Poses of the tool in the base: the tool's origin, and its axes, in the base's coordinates. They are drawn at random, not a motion.
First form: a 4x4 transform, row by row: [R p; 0 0 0 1], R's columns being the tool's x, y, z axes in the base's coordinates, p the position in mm. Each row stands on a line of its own.
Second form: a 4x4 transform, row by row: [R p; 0 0 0 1], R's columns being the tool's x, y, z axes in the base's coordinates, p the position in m. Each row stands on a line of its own. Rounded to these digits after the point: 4 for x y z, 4 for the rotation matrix.
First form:
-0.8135 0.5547 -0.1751 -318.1
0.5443 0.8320 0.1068 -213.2
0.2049 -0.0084 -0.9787 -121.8
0 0 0 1
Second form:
-0.8135 0.5547 -0.1751 -0.3181
0.5443 0.8320 0.1068 -0.2132
0.2049 -0.0084 -0.9787 -0.1218
0 0 0 1

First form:
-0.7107 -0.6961 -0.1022 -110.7
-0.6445 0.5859 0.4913 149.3
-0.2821 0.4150 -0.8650 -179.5
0 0 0 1
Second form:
-0.7107 -0.6961 -0.1022 -0.1107
-0.6445 0.5859 0.4913 0.1493
-0.2821 0.4150 -0.8650 -0.1795
0 0 0 1

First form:
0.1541 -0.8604 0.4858 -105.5
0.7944 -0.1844 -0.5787 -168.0
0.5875 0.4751 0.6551 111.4
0 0 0 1
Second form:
0.1541 -0.8604 0.4858 -0.1055
0.7944 -0.1844 -0.5787 -0.1680
0.5875 0.4751 0.6551 0.1114
0 0 0 1

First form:
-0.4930 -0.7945 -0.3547 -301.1
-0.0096 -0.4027 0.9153 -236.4
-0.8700 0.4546 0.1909 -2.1
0 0 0 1
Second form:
-0.4930 -0.7945 -0.3547 -0.3011
-0.0096 -0.4027 0.9153 -0.2364
-0.8700 0.4546 0.1909 -0.0021
0 0 0 1

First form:
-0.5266 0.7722 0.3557 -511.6
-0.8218 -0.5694 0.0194 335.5
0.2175 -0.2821 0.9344 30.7
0 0 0 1
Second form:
-0.5266 0.7722 0.3557 -0.5116
-0.8218 -0.5694 0.0194 0.3355
0.2175 -0.2821 0.9344 0.0307
0 0 0 1

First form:
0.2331 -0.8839 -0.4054 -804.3
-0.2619 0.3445 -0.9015 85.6
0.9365 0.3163 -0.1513 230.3
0 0 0 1
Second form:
0.2331 -0.8839 -0.4054 -0.8043
-0.2619 0.3445 -0.9015 0.0856
0.9365 0.3163 -0.1513 0.2303
0 0 0 1

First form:
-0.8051 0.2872 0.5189 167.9
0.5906 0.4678 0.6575 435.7
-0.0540 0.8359 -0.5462 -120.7
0 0 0 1
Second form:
-0.8051 0.2872 0.5189 0.1679
0.5906 0.4678 0.6575 0.4357
-0.0540 0.8359 -0.5462 -0.1207
0 0 0 1

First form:
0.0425 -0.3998 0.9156 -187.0
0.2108 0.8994 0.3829 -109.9
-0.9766 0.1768 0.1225 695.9
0 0 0 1
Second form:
0.0425 -0.3998 0.9156 -0.1870
0.2108 0.8994 0.3829 -0.1099
-0.9766 0.1768 0.1225 0.6959
0 0 0 1

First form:
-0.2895 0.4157 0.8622 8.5
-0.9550 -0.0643 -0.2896 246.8
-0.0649 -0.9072 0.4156 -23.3
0 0 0 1
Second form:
-0.2895 0.4157 0.8622 0.0085
-0.9550 -0.0643 -0.2896 0.2468
-0.0649 -0.9072 0.4156 -0.0233
0 0 0 1

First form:
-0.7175 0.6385 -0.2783 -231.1
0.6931 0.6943 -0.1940 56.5
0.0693 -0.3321 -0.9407 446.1
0 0 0 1
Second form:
-0.7175 0.6385 -0.2783 -0.2311
0.6931 0.6943 -0.1940 0.0565
0.0693 -0.3321 -0.9407 0.4461
0 0 0 1

